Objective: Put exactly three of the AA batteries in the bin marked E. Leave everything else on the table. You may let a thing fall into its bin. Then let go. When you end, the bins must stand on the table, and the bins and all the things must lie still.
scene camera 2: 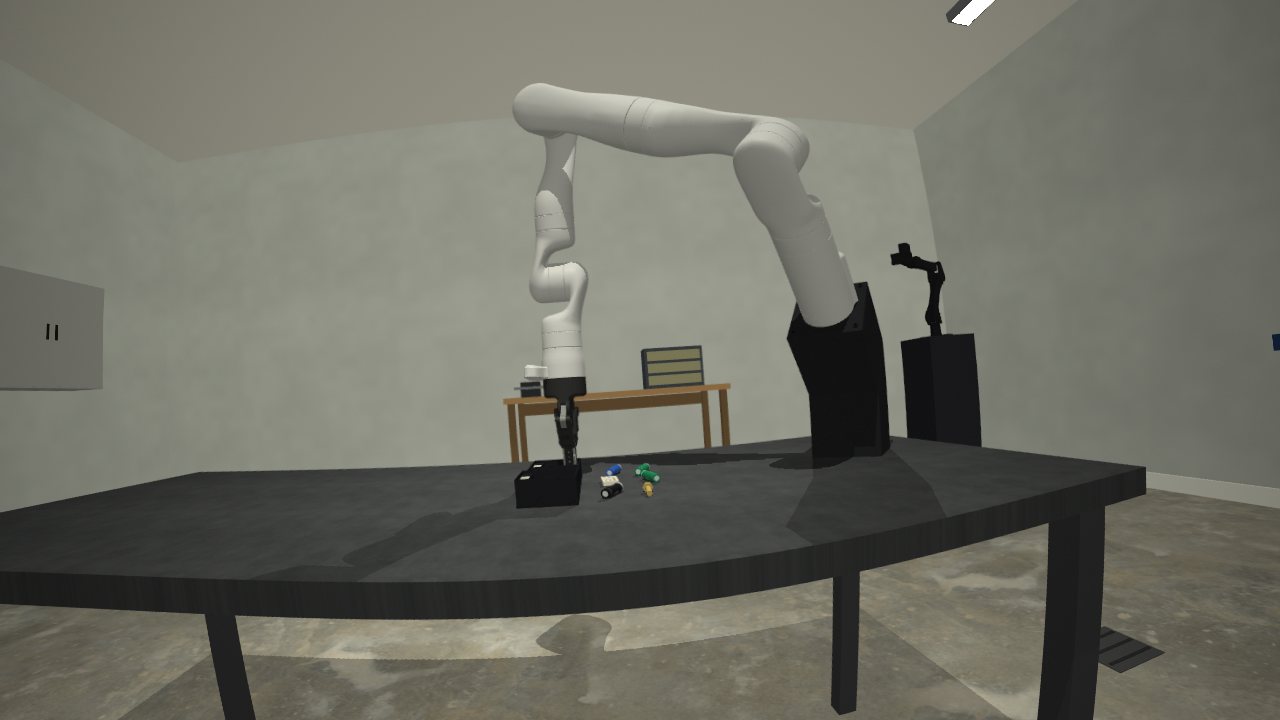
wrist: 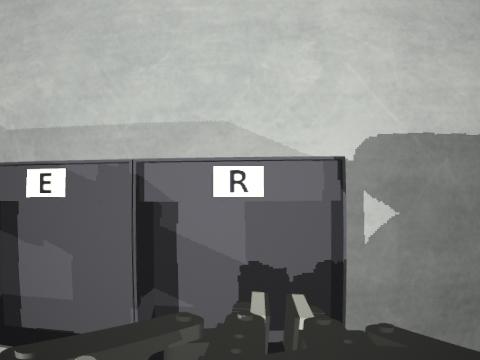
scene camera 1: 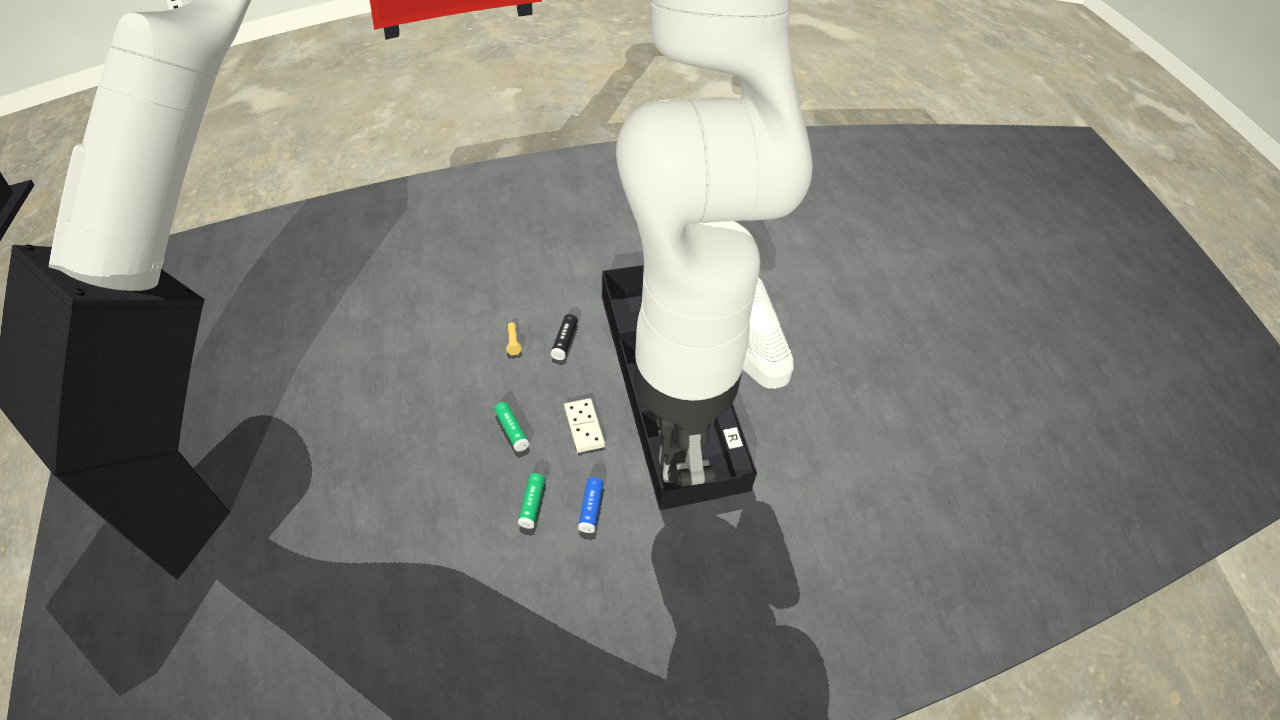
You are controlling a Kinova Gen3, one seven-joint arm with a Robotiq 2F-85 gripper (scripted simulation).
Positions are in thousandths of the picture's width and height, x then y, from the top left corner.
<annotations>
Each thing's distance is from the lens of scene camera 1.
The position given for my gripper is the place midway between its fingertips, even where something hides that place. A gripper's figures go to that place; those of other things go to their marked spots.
my gripper (scene camera 1: 526, 653): 0.66 m
bin (scene camera 1: 486, 401): 0.80 m
cream domino (scene camera 1: 457, 592): 0.70 m
The marked spots on the bin and the cream domino are 0.17 m apart.
</annotations>
